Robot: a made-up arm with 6 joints. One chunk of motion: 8 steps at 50 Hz.
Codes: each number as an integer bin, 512 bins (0 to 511) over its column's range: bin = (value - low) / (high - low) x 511, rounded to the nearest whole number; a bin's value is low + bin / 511 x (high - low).
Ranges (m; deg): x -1.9..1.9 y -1.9..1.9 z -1.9..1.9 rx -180..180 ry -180..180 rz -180..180
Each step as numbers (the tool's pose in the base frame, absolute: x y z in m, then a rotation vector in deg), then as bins.
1 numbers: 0.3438 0.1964 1.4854 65.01 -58.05 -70.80
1 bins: 302 282 455 348 173 155
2 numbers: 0.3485 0.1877 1.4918 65.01 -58.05 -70.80
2 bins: 302 281 456 348 173 155
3 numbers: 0.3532 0.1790 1.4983 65.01 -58.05 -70.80
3 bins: 303 280 457 348 173 155
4 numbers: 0.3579 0.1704 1.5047 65.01 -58.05 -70.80
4 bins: 304 278 458 348 173 155
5 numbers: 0.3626 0.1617 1.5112 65.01 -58.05 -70.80
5 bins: 304 277 459 348 173 155
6 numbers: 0.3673 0.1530 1.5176 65.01 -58.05 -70.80
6 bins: 305 276 460 348 173 155
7 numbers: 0.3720 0.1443 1.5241 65.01 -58.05 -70.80
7 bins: 306 275 460 348 173 155
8 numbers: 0.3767 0.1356 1.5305 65.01 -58.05 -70.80
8 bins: 306 274 461 348 173 155
